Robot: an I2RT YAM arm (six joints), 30 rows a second.
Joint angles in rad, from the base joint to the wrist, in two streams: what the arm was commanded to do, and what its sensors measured. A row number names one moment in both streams.
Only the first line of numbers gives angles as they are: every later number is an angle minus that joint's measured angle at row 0.
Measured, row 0:
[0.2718 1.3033 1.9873 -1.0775 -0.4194 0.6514]
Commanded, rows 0 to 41:
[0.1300 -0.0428 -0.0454 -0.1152 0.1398 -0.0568]
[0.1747 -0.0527 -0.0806 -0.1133 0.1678 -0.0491]
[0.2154 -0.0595 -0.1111 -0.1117 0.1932 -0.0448]
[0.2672 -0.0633 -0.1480 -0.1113 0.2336 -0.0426]
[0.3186 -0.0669 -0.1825 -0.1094 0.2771 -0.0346]
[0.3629 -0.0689 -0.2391 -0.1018 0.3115 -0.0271]
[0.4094 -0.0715 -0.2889 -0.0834 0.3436 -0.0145]
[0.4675 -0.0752 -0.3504 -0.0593 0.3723 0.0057]
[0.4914 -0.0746 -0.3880 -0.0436 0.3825 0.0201]
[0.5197 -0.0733 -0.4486 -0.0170 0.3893 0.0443]
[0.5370 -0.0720 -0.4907 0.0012 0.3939 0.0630]
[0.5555 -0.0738 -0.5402 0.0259 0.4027 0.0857]
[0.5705 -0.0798 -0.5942 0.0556 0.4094 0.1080]
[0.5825 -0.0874 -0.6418 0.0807 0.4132 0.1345]
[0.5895 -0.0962 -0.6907 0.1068 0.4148 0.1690]
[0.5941 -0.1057 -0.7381 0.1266 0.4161 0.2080]
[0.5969 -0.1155 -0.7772 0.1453 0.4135 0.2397]
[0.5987 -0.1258 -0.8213 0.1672 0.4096 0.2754]
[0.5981 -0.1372 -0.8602 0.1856 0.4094 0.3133]
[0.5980 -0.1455 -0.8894 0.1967 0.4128 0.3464]
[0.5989 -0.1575 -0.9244 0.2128 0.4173 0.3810]
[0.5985 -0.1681 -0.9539 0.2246 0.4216 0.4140]
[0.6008 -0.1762 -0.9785 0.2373 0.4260 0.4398]
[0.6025 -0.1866 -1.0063 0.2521 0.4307 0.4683]
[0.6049 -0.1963 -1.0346 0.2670 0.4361 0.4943]
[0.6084 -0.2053 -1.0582 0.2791 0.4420 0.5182]
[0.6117 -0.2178 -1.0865 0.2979 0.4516 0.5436]
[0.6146 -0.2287 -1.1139 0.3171 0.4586 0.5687]
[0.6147 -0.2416 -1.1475 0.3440 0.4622 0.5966]
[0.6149 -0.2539 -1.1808 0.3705 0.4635 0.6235]
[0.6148 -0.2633 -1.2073 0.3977 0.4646 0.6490]
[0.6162 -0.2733 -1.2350 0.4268 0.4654 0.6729]
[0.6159 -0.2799 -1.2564 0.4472 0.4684 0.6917]
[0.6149 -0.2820 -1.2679 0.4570 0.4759 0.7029]
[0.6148 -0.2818 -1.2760 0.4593 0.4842 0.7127]
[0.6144 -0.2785 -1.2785 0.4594 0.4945 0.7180]
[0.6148 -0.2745 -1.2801 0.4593 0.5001 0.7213]
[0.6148 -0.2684 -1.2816 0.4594 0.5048 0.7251]
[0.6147 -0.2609 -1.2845 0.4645 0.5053 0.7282]
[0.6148 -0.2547 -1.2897 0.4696 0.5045 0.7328]
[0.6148 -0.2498 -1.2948 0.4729 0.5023 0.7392]
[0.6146 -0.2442 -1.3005 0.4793 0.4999 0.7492]
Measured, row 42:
[0.6111 -0.2609 -1.2787 0.4486 0.4619 0.7015]
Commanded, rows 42 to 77:
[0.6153 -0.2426 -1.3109 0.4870 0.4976 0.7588]
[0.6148 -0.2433 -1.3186 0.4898 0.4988 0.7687]
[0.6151 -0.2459 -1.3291 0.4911 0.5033 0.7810]
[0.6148 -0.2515 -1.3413 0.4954 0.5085 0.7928]
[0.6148 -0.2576 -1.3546 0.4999 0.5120 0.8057]
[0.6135 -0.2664 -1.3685 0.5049 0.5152 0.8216]
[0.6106 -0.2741 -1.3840 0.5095 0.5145 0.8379]
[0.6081 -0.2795 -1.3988 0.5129 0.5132 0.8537]
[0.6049 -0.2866 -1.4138 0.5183 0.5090 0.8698]
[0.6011 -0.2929 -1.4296 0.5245 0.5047 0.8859]
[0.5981 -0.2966 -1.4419 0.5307 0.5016 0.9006]
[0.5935 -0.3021 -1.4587 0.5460 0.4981 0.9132]
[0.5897 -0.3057 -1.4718 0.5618 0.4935 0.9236]
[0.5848 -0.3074 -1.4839 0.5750 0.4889 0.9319]
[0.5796 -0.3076 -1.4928 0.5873 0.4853 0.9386]
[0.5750 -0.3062 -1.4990 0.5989 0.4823 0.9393]
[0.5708 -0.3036 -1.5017 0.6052 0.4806 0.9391]
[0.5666 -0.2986 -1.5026 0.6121 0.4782 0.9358]
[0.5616 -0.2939 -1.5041 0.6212 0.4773 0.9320]
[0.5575 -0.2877 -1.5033 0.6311 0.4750 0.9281]
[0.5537 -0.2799 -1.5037 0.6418 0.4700 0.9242]
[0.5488 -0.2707 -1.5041 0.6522 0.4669 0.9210]
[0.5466 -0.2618 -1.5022 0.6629 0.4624 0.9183]
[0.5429 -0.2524 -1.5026 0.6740 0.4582 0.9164]
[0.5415 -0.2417 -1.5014 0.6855 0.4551 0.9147]
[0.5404 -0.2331 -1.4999 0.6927 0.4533 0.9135]
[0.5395 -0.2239 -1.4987 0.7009 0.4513 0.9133]
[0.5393 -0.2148 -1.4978 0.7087 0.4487 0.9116]
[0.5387 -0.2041 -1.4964 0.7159 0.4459 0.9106]
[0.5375 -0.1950 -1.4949 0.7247 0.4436 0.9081]
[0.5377 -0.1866 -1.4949 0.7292 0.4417 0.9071]
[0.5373 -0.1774 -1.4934 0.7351 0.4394 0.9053]
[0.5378 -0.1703 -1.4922 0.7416 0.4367 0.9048]
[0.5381 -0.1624 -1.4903 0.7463 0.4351 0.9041]
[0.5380 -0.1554 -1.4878 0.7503 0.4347 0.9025]
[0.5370 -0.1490 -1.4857 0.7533 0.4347 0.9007]
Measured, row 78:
[0.5447 -0.1655 -1.4939 0.7317 0.4421 0.9098]
